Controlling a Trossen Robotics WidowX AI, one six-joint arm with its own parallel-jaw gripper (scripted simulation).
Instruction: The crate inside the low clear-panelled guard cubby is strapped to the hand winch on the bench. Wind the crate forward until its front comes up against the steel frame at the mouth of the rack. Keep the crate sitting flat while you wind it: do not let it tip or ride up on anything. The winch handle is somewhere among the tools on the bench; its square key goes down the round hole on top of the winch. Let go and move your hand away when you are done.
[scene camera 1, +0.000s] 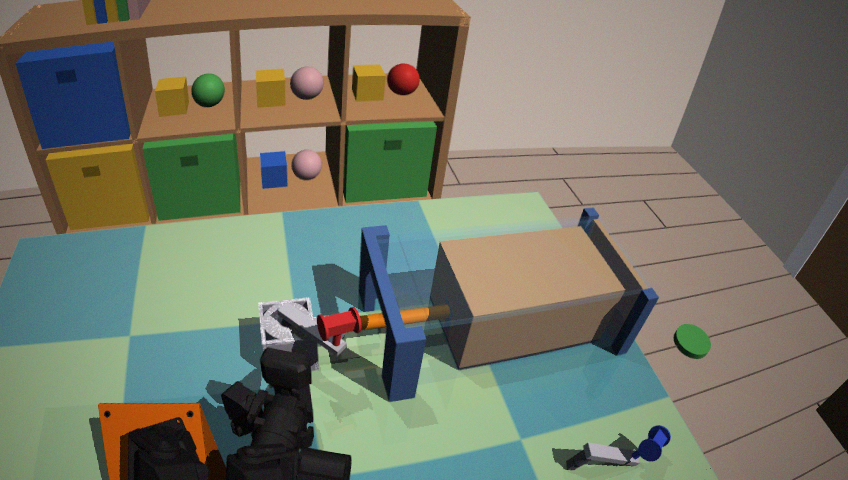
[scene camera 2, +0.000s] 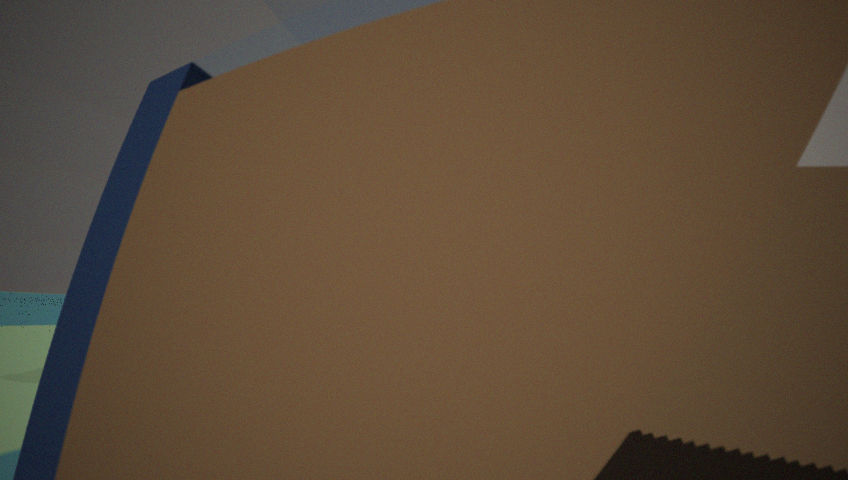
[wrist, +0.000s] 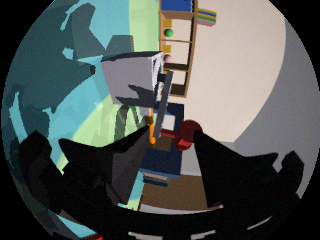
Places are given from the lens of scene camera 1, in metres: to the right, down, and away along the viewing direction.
gripper (scene camera 1: 303, 359): -0.18, 0.17, 0.77
red knob (scene camera 1: 332, 325): -0.13, 0.12, 0.78
blue steel frame (scene camera 1: 374, 278): -0.08, 0.06, 0.89
The marked spots on the blue steel frame and the red knob are 0.13 m apart.
